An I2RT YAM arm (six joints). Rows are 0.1 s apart.
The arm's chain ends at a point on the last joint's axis. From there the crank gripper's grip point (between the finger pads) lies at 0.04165 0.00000 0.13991 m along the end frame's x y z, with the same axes.
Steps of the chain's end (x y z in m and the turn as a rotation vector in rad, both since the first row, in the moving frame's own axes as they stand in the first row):
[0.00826 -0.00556 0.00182 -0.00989 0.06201 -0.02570]
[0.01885 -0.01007 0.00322 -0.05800 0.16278 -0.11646]
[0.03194 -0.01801 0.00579 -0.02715 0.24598 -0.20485]
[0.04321 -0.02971 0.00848 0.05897 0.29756 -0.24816]
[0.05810 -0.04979 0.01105 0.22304 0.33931 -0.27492]
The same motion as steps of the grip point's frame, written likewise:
[0.01685 -0.00537 -0.00103 -0.00989 0.06201 -0.02570]
[0.04110 -0.00835 -0.00545 -0.05800 0.16278 -0.11646]
[0.06404 -0.02630 -0.00841 -0.02715 0.24598 -0.20485]
[0.07969 -0.05256 -0.01025 0.05897 0.29756 -0.24816]
[0.09560 -0.09561 -0.01508 0.22304 0.33931 -0.27492]

